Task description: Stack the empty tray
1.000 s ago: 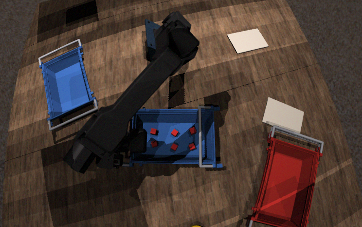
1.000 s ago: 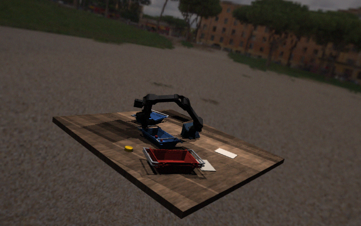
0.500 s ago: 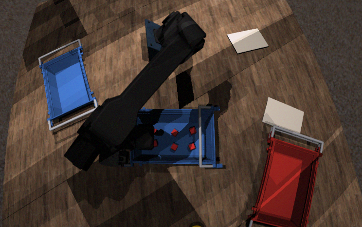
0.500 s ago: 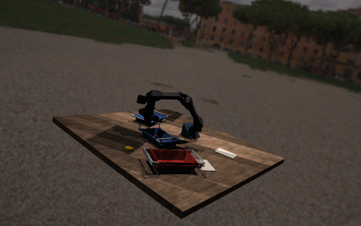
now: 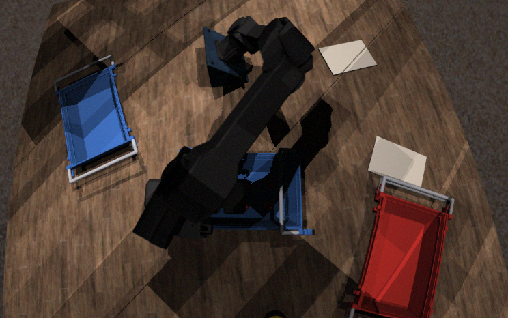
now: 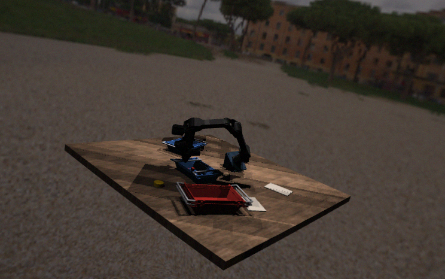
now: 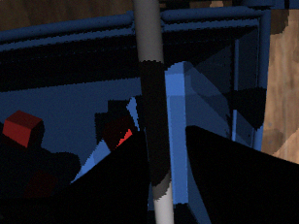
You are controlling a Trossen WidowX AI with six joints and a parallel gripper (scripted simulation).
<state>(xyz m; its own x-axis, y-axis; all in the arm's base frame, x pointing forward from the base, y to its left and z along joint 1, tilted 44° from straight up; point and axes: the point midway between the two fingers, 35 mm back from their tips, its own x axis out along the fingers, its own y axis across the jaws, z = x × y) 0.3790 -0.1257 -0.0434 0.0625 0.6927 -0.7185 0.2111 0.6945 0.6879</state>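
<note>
The blue tray is 29 cm behind my gripper tip, 25 cm to the right of it and 1 cm below it. Also, from my gripper tip: yellow block 29 cm ahead, 9 cm to the left, 4 cm below.
</note>
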